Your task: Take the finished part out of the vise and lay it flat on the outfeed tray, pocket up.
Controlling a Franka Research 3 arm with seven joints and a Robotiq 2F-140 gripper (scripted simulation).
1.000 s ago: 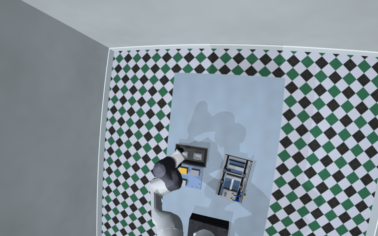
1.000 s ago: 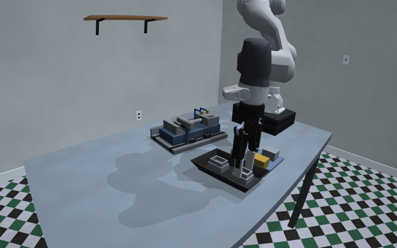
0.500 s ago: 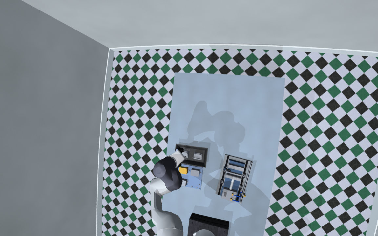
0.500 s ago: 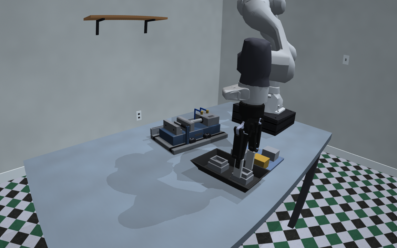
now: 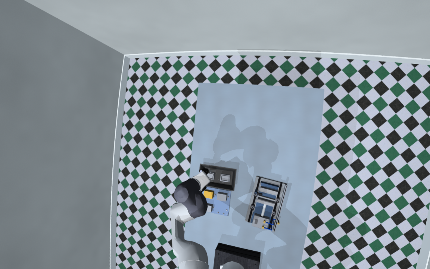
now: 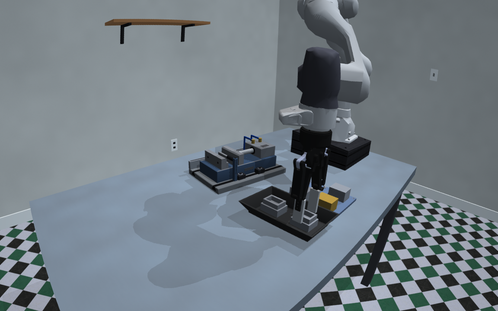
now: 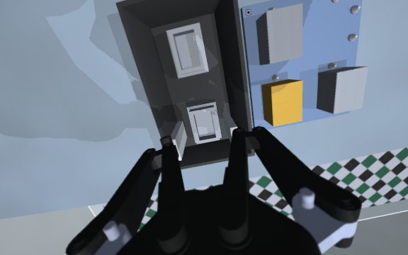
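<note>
My hand is 120 mm past the yellow block, 10 mm to the left of it and 40 mm above it. Also, from my hand: blue fixture plate 170 mm behind, 60 mm to the right, 70 mm below.
</note>
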